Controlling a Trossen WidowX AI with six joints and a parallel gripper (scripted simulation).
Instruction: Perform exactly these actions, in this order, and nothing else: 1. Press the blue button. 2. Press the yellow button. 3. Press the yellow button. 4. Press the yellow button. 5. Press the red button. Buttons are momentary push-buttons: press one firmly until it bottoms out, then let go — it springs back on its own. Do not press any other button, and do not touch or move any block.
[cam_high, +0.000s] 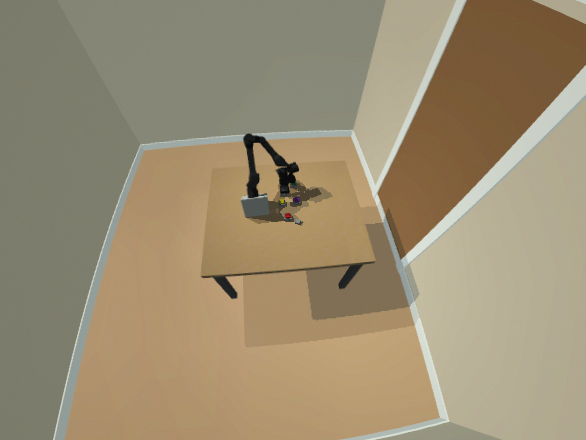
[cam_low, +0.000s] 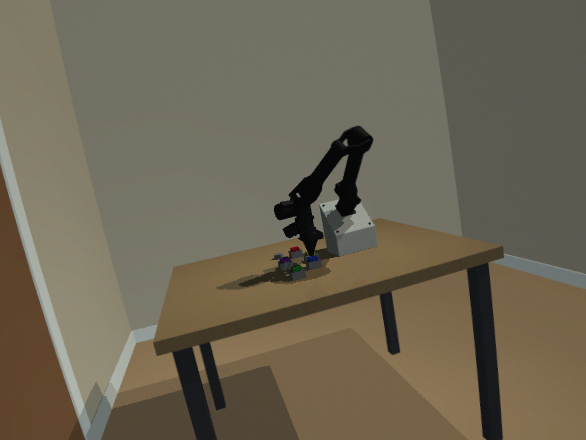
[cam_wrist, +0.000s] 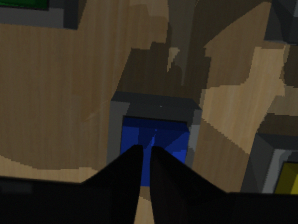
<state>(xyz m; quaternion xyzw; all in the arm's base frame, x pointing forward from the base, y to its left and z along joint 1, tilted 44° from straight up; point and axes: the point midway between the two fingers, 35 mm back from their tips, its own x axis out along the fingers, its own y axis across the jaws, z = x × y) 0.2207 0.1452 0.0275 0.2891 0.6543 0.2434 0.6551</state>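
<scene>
The yellow button lies 100 mm to the right of my gripper tip, 30 mm behind it and 10 mm below it. Round my gripper tip: blue button: 10 mm below; then green button: 80 mm ahead, 60 mm to the left, 10 mm below; then purple button: 90 mm to the right, 80 mm ahead, 10 mm below.
</scene>
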